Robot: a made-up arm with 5 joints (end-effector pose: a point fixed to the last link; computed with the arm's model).
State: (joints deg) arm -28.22 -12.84 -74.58 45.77 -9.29
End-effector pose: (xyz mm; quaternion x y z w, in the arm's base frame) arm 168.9 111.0 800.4 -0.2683 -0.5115 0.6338 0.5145
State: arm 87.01 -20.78 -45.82 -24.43 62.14
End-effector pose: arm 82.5 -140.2 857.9 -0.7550 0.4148 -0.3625 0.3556
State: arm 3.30 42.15 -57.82 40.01 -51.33
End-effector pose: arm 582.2 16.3 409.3 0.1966 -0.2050 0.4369 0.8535
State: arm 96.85 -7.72 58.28 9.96 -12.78
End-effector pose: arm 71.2 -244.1 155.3 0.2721 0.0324 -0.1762 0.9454
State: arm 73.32 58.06 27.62 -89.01 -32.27
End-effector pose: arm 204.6 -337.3 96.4 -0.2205 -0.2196 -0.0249 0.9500
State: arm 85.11 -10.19 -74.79 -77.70 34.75
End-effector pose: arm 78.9 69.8 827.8 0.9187 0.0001 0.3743 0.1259
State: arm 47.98 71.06 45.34 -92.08 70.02
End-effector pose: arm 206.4 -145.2 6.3 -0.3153 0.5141 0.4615 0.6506
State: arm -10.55 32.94 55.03 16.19 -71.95
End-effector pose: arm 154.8 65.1 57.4 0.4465 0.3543 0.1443 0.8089
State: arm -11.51 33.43 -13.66 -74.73 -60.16
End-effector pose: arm 525.1 143.8 457.5 0.0007 -0.7214 0.5323 0.4430
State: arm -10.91 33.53 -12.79 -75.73 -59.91
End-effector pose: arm 525.5 138.6 453.3 -0.0051 -0.7210 0.5300 0.4463
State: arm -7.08 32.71 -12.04 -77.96 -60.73
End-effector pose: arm 528.0 105.9 459.4 -0.0320 -0.7328 0.5122 0.4468
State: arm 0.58 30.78 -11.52 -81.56 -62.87
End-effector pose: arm 525.9 41.4 477.6 -0.0858 -0.7548 0.4784 0.4405
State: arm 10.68 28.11 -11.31 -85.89 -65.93
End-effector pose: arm 508.8 -39.4 503.0 -0.1599 -0.7753 0.4395 0.4244
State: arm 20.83 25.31 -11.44 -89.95 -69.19
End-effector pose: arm 476.5 -112.5 528.8 -0.2371 -0.7848 0.4086 0.4011
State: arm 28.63 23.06 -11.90 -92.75 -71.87
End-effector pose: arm 442.8 -161.2 549.3 -0.2969 -0.7842 0.3914 0.3791
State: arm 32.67 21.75 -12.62 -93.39 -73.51
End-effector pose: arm 423.2 -183.7 562.1 -0.3254 -0.7814 0.3851 0.3677
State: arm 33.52 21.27 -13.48 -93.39 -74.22
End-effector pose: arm 417.1 -187.1 569.6 -0.3324 -0.7824 0.3860 0.3583
